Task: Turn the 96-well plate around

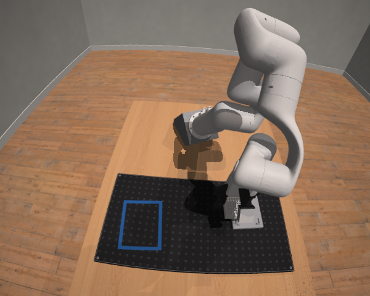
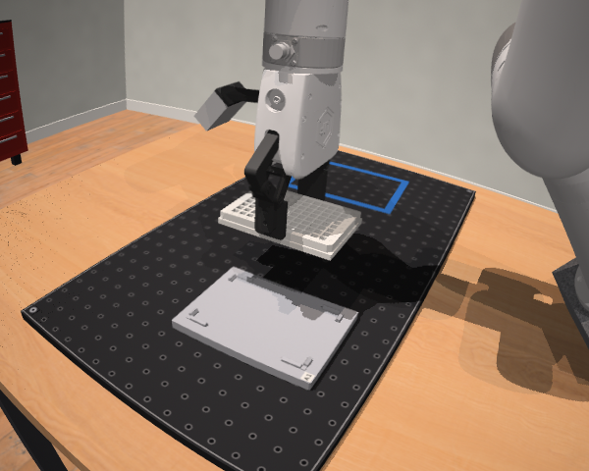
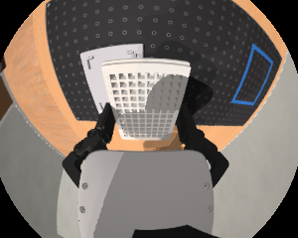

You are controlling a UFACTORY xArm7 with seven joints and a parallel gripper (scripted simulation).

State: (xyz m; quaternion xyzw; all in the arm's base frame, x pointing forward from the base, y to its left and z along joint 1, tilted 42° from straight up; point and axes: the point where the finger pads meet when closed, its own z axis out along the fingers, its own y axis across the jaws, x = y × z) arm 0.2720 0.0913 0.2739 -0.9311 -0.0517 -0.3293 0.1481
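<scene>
Now: the grey plate nest N1 10 cm below my hand, 6 cm to the left of it and 3 cm behind it. Round my hand: white 96-well plate 1 cm below; A1 label 11 cm behind, 10 cm to the left, 10 cm below.
</scene>
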